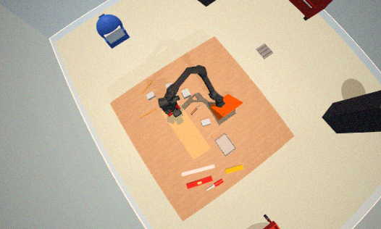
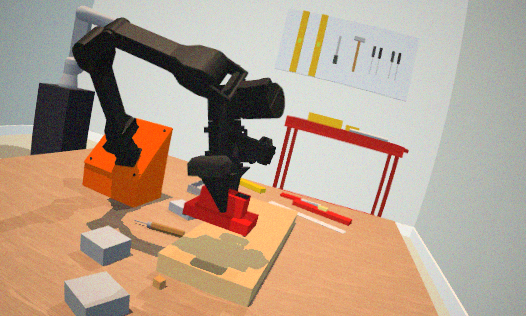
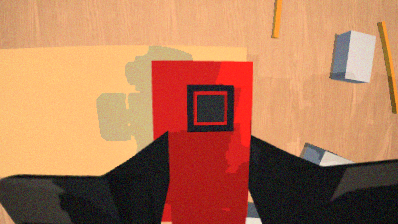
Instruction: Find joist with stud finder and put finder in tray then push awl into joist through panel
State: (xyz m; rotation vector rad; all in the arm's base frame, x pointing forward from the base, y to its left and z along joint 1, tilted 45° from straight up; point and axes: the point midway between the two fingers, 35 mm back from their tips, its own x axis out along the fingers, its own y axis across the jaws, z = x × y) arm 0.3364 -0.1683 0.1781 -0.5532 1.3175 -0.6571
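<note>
Now: gripper tip 150 mm past the grey tray, 540 mm to the right of it and 130 mm above it. Round my gripper tip: white strip: 180 mm ahead, 540 mm to the left, 140 mm below; then awl: 180 mm behind, 120 mm to the left, 130 mm below; then stud finder: 10 mm ahead, 20 mm above.
</note>
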